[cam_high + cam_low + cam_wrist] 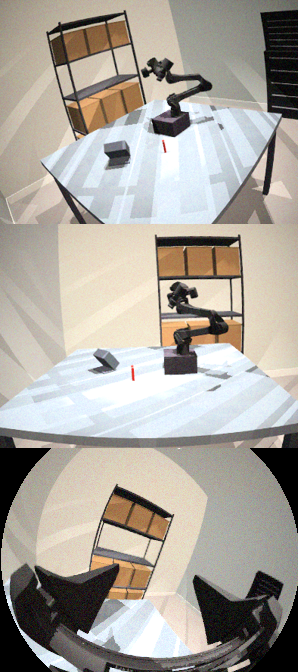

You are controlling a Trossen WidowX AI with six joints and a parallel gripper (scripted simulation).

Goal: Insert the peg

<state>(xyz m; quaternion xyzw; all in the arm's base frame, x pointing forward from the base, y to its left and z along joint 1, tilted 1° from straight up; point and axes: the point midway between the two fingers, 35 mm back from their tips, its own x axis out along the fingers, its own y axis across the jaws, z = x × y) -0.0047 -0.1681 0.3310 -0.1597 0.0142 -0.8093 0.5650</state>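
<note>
Now: gripper tip 380 mm above the red peg, 360 mm to the right of it and 270 mm short of it. Round my gripper tip: panel: 490 mm ahead, 370 mm below, 190 mm to the left.
</note>
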